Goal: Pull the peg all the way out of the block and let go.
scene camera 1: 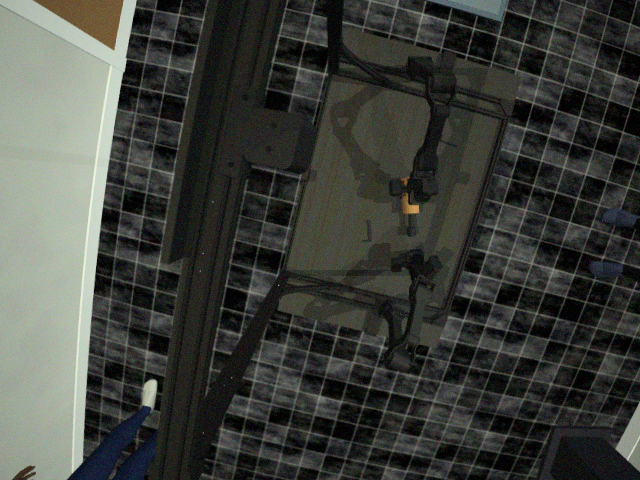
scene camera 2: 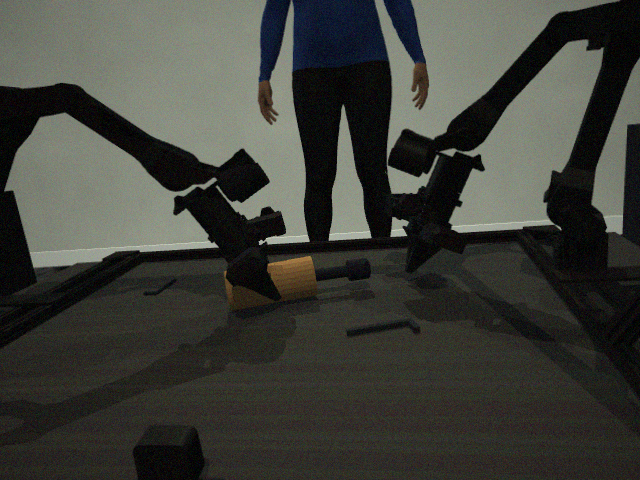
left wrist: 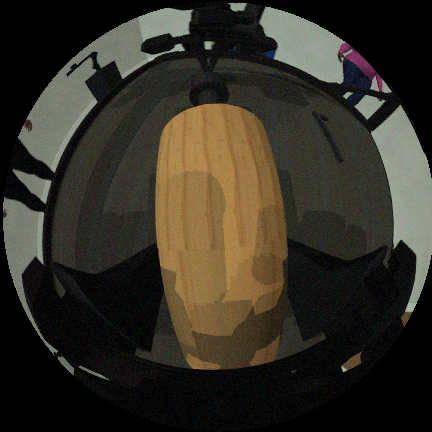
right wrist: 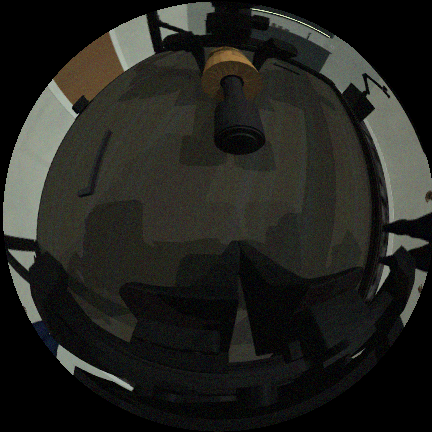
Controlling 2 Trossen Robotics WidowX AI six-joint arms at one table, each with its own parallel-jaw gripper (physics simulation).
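Frame: origin at the left arm's base, x ahead, y left, z up, level; centimetres.
Where they show: left gripper, fingertip midpoint: (scene camera 1: 408, 197) (scene camera 2: 278, 292) (left wrist: 220, 241); right gripper, fingertip midpoint: (scene camera 2: 408, 272) (right wrist: 236, 245); left arm's base at its link origin: (scene camera 1: 414, 71); right arm's base at its link origin: (scene camera 1: 387, 307) (scene camera 2: 581, 269) (left wrist: 244, 53).
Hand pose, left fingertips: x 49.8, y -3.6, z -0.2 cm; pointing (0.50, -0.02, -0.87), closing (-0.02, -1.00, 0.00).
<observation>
Each offset is from my left fingertips to the top centre of the thing. Level surfaces: height alone.
A round wooden block {dz +5.4, dx -0.9, dy +0.0 cm} (scene camera 1: 407, 204) (scene camera 2: 294, 278) (left wrist: 219, 193) (right wrist: 231, 64) lies sideways low over the dark table {dz -1.7 cm} (scene camera 1: 337, 190) (scene camera 2: 318, 405). My left gripper (scene camera 1: 409, 190) (scene camera 2: 256, 275) (left wrist: 220, 241) is shut on the block across its sides. A dark peg {dz +3.8, dx +9.5, dy +0.2 cm} (scene camera 1: 411, 225) (scene camera 2: 344, 270) (left wrist: 208, 90) (right wrist: 238, 120) sticks out of the block's end, its shaft in the hole and its thick head free. My right gripper (scene camera 1: 414, 252) (scene camera 2: 415, 264) (right wrist: 236, 245) is shut and empty. It hangs apart from the peg's head, in line with it.
A small dark L-shaped bar {dz -0.9, dx +13.3, dy -18.0 cm} (scene camera 1: 368, 230) (scene camera 2: 382, 328) (left wrist: 328, 139) (right wrist: 95, 165) lies on the table in front of the peg. A dark cube (scene camera 2: 168, 450) stands at the near edge. A person in blue (scene camera 2: 339, 95) stands behind the table.
</observation>
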